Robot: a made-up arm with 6 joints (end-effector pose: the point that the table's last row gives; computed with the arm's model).
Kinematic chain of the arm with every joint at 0, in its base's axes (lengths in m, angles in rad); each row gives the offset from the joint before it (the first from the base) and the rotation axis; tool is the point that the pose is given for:
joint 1: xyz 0 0 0.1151 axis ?
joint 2: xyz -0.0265 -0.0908 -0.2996 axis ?
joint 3: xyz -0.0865 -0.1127 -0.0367 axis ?
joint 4: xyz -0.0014 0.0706 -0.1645 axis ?
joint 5: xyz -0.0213 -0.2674 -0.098 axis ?
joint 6: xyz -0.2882 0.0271 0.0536 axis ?
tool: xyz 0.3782 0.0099 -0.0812
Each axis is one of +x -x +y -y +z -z.
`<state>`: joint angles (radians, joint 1 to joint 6).
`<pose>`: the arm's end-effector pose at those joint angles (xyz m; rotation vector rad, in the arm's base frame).
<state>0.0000 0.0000 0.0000 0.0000 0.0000 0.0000</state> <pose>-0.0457 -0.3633 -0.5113 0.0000 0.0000 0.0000</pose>
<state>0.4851 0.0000 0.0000 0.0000 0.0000 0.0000</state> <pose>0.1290 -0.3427 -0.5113 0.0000 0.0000 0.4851</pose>
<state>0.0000 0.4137 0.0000 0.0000 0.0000 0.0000</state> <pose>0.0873 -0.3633 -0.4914 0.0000 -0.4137 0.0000</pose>
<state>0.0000 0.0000 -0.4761 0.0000 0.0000 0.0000</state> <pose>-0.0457 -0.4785 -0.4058 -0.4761 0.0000 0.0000</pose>
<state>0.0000 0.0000 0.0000 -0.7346 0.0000 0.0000</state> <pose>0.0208 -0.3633 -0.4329 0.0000 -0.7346 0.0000</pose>
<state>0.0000 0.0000 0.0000 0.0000 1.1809 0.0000</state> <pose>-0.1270 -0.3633 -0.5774 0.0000 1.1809 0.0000</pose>
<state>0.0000 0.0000 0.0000 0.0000 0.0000 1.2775</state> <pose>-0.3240 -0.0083 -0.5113 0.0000 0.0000 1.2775</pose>
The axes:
joint 1: +z
joint 2: -y
joint 3: +x
joint 4: +y
joint 5: +y
joint 6: +z

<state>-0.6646 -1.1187 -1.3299 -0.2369 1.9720 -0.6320</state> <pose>-0.2214 -0.5506 0.0382 1.7809 -2.4408 0.6729</pose>
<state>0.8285 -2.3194 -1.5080 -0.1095 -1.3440 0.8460</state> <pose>0.3039 -0.4193 -0.0089 -0.6592 -0.9311 -2.8403</pose>
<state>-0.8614 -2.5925 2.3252 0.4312 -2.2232 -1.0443</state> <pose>0.2622 0.2639 0.0150 1.3842 -0.2666 1.8506</pose>
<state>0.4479 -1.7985 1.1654 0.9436 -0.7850 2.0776</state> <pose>0.1491 0.0734 0.4468 1.8223 0.4835 0.7709</pose>
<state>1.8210 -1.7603 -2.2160 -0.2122 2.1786 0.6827</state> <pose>0.4259 0.1586 -0.0836 -2.9902 -0.3648 -0.4611</pose>
